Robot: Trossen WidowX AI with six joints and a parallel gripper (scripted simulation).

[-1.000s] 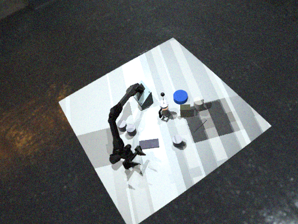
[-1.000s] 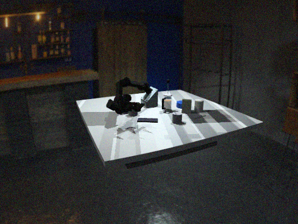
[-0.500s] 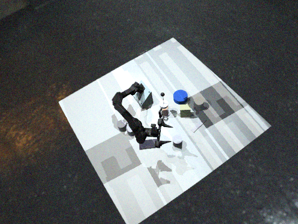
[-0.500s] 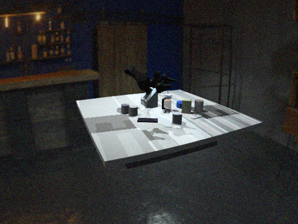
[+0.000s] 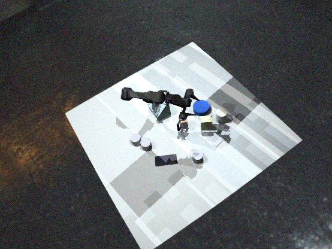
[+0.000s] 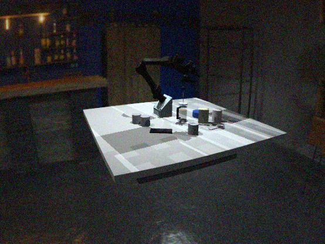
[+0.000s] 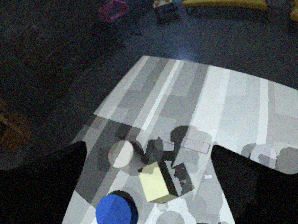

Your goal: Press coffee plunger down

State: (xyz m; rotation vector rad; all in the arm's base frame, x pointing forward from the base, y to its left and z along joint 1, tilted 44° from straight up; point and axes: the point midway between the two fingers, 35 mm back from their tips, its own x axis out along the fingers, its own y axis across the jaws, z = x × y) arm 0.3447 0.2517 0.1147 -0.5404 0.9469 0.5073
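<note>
The coffee press is 210 mm below my gripper tip, 130 mm behind it and 60 mm to the right of it. The rest, counted from my gripper tip: blue disc 320 mm below, 190 mm behind, 130 mm to the left; then white cylinder 290 mm below, 210 mm to the left, 30 mm behind; then pale yellow block 290 mm below, 80 mm to the left, 30 mm behind.
</note>
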